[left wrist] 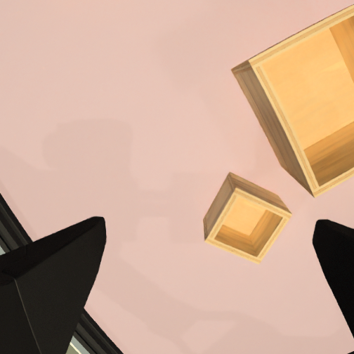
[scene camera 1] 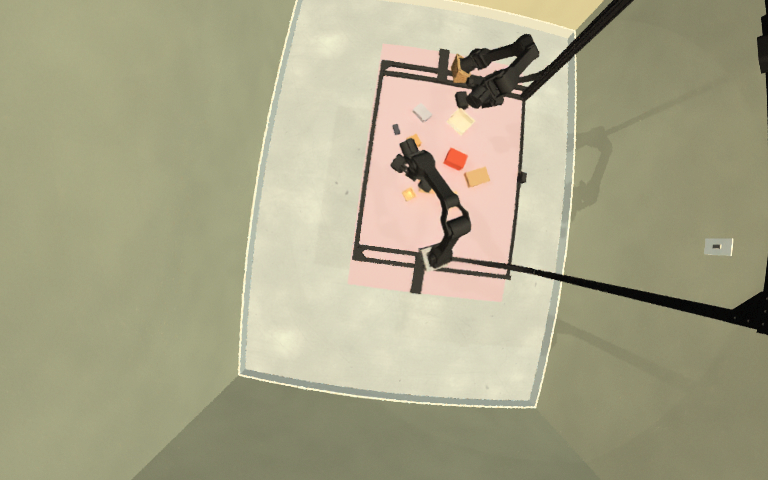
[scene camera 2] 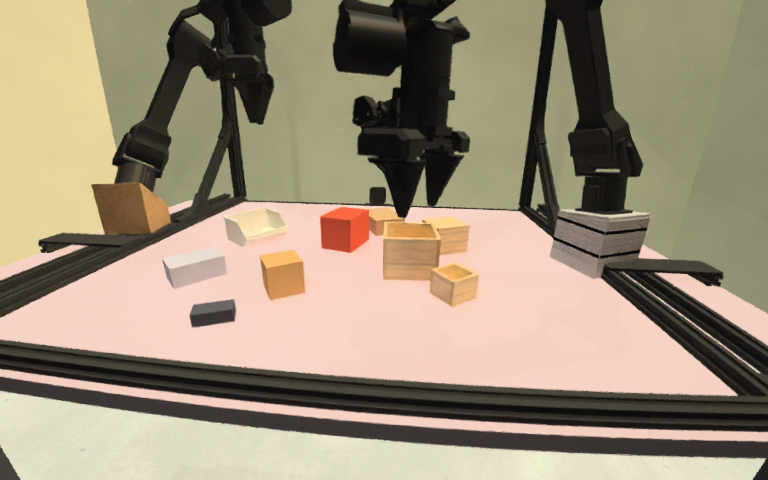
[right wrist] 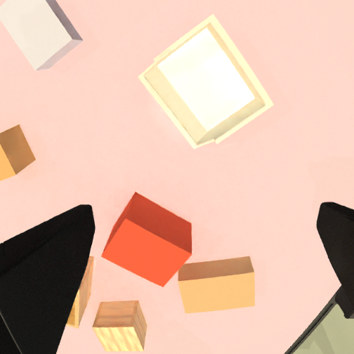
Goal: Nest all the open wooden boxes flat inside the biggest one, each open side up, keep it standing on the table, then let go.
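Places are measured from the left arm's base along level axes (x right, y down, z ahead), in centimetres.
Pixels of known places: left gripper, fingertip midpoint: point(scene camera 2: 417, 211); right gripper, fingertip midpoint: point(scene camera 1: 472, 108) point(scene camera 2: 256, 123); left arm's base, link origin: point(scene camera 1: 434, 257) point(scene camera 2: 602, 211); right arm's base, link origin: point(scene camera 1: 464, 65) point(scene camera 2: 131, 194).
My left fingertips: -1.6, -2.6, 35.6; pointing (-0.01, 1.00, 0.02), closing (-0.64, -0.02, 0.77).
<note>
Ahead of a thing's pixels: the offset from my left fingertips to its top centre, as dx, dy, dz.
The biggest open wooden box @[+9.0, +5.6, -2.9] point(scene camera 2: 411, 251) point(left wrist: 320, 95) stands open side up and looks empty; its edge point(right wrist: 84, 295) shows in the right wrist view. A small open wooden box @[-1.3, +8.7, -5.6] point(scene camera 1: 408, 194) point(scene camera 2: 454, 284) point(left wrist: 247, 226) stands open side up beside it, empty. A mid-sized wood-grain box @[+16.5, +7.2, -13.2] point(scene camera 2: 447, 235) point(right wrist: 120, 327) stands behind the biggest one with a closed face up; its opening does not show. My left gripper point(scene camera 2: 417, 209) point(left wrist: 211, 230) is open and empty, pointing down above the table near the boxes. My right gripper point(scene camera 2: 258, 120) point(right wrist: 208, 216) is open and empty, high over the table.
A red cube @[+24.0, +6.1, +4.9] point(scene camera 1: 455, 159) point(scene camera 2: 344, 229) point(right wrist: 147, 250), tan block @[+32.4, +9.0, -5.4] point(scene camera 1: 477, 177) point(right wrist: 216, 292), orange cube @[+7.3, +7.5, +17.6] point(scene camera 2: 283, 274), grey block @[+15.5, +9.2, +31.1] point(scene camera 2: 194, 266), dark block @[+1.4, +10.8, +26.2] point(scene camera 2: 212, 313) and cream bin @[+32.0, +7.4, +22.4] point(scene camera 1: 460, 121) point(scene camera 2: 256, 227) point(right wrist: 207, 80) stand around. Black rails point(scene camera 2: 396, 396) edge the table.
</note>
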